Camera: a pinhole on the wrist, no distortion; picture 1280 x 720 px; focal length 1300.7 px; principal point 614.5 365.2 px. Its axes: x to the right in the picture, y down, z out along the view. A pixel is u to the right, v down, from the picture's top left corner.
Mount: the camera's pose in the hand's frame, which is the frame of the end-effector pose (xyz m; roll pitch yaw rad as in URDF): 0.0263 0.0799 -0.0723 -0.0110 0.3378 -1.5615
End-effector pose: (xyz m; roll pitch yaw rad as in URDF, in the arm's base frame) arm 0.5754 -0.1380 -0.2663 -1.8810 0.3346 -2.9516
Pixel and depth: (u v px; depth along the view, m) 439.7 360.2 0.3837
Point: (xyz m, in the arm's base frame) 0.6335 -0.4239 -0.3658
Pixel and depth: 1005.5 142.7 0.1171
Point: 0.5771 -0.1612 -0.2836
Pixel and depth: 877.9 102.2 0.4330
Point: 0.6748 -0.4634 -0.2047
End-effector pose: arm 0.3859 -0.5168 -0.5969 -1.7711 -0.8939 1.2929
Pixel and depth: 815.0 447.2 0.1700
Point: 0.3210 -0.4605 -0.5753
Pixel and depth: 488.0 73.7 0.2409
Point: 0.2434 -0.4487 -0.6495
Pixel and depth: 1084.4 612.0 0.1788
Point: 0.3137 -0.4746 -0.5324
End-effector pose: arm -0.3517 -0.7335 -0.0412 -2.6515 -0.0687 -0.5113
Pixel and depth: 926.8 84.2 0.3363
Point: -0.2815 -0.5448 -0.1857
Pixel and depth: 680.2 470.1 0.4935
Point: -0.1360 -0.5391 -0.3247
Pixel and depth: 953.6 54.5 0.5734
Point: -0.2187 -0.3253 -0.2996
